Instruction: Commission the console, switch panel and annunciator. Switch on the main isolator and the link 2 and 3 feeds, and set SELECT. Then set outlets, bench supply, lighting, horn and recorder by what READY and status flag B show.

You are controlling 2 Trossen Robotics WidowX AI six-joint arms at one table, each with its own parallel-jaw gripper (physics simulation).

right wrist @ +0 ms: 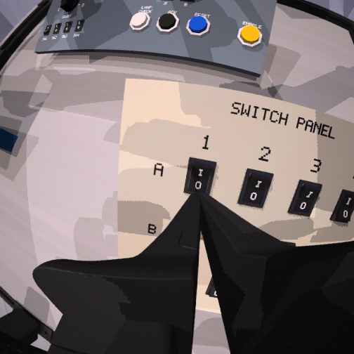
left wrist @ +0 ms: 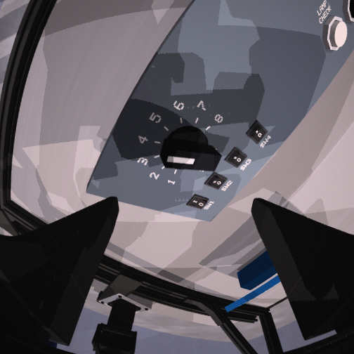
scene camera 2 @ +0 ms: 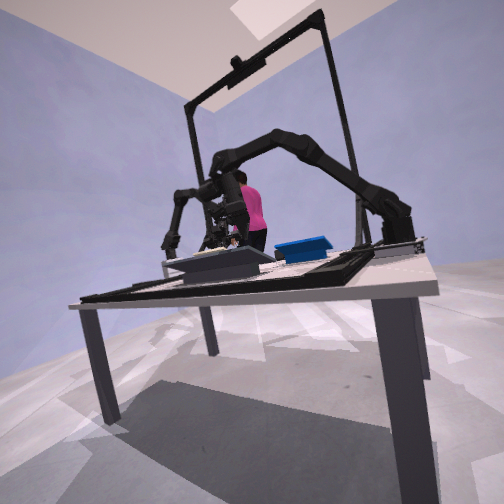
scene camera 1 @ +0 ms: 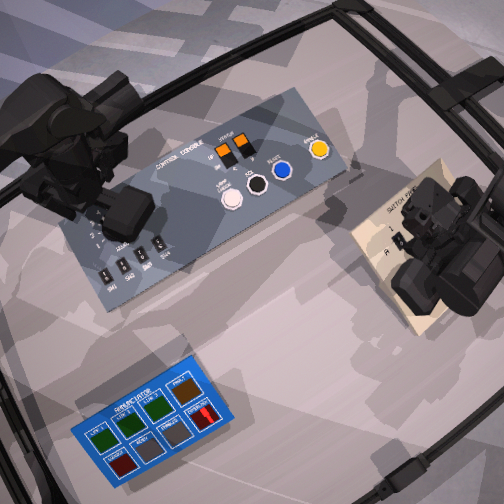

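The grey control console (scene camera 1: 200, 225) (left wrist: 230, 65) (right wrist: 100, 45) has orange showing at the upper ends of both status flags; flag B (scene camera 1: 244, 145) is the right one. The SELECT knob (left wrist: 187, 150) has its white mark toward 2 and 3. My left gripper (left wrist: 186, 204) is open and empty above the console's SELECT end. My right gripper (right wrist: 197, 199) is shut and empty, its tips at the lower edge of switch A1 (right wrist: 200, 176) on the cream switch panel (scene camera 1: 372, 235) (right wrist: 145, 105). The blue annunciator (scene camera 1: 212, 387) (scene camera 2: 305, 246) shows a bright red bar on its right-hand red tile; its READY tile (scene camera 1: 147, 449) looks grey.
White, black, blue and yellow buttons (scene camera 1: 319, 149) line the console. SW1 (scene camera 1: 106, 276) to SW4 (scene camera 1: 159, 243) sit below the knob. The right arm covers much of the switch panel in scene camera 1. A black frame (scene camera 1: 240, 52) borders the table. A person in pink (scene camera 2: 254, 207) stands behind.
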